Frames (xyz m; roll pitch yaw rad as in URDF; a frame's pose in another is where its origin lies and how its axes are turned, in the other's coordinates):
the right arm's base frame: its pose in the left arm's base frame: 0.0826 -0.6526 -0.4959 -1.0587 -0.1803 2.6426
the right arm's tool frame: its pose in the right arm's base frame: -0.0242 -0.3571 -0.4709 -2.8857 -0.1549 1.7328
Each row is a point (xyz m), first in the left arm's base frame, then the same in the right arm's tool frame.
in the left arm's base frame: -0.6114 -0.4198 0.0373
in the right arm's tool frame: 0.0608 0.6068 -0.9607
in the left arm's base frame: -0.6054 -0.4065 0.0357
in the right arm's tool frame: 0.0532 0.6098 -0.9485
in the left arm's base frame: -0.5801 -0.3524 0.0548
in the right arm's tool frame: 0.0015 0.6185 -0.9141
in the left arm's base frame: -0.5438 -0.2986 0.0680
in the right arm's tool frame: -0.0484 0.6189 -0.8705
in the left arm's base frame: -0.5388 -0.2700 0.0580
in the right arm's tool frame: -0.0575 0.6326 -0.8446
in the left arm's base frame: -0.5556 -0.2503 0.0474
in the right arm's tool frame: -0.0552 0.6588 -0.8351
